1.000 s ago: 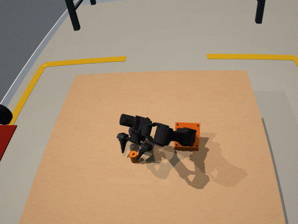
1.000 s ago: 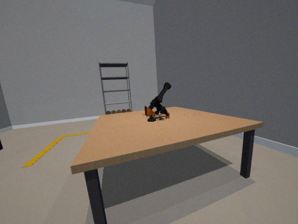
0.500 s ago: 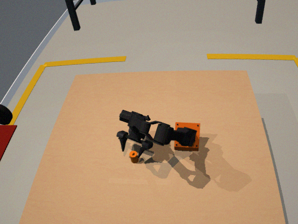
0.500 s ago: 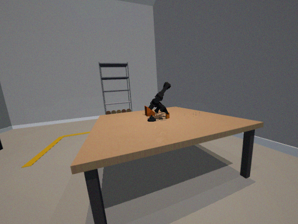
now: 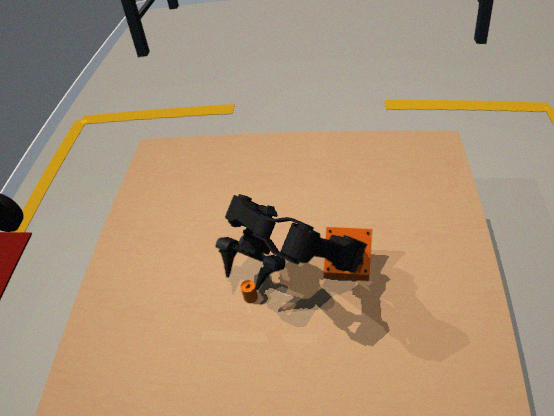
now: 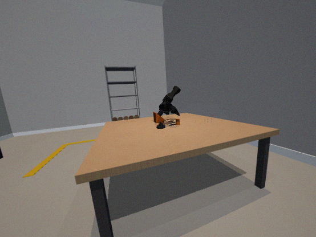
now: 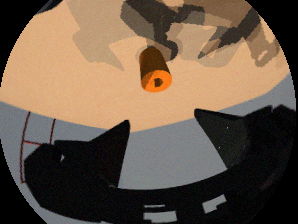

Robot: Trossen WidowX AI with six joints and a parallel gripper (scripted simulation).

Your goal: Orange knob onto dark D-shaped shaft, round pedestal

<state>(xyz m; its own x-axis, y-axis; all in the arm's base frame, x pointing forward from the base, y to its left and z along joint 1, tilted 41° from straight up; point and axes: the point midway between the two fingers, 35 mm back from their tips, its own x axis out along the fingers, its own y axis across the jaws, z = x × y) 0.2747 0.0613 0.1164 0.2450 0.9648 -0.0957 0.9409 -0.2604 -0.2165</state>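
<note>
Now: gripper tip 7 cm above the orange knob, 2 cm to the left of it and 1 cm past it. Round my gripper tip: pedestal 21 cm to the right, 7 cm below, 2 cm ahead.
</note>
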